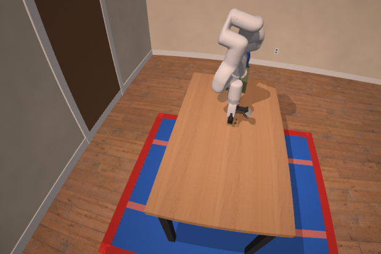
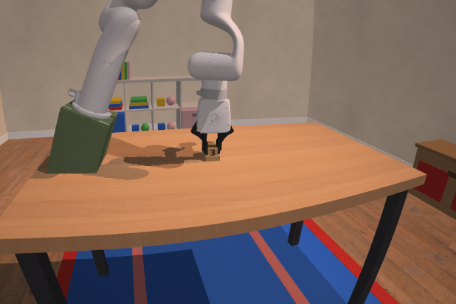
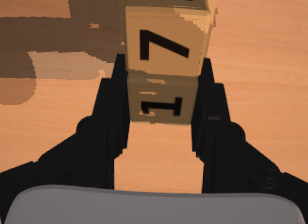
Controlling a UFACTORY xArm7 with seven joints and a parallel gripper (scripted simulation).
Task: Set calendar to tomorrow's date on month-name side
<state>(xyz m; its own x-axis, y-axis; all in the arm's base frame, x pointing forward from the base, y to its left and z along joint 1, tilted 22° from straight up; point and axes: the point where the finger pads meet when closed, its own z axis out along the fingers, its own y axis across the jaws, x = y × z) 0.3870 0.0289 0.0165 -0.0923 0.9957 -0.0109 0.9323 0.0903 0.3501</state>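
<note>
The low tray lies 30 mm below my hand and 20 mm to the left of it. Also, from my hand: wooden digit cube 10 mm below; wooden cube 30 mm to the left, 10 mm below.
</note>
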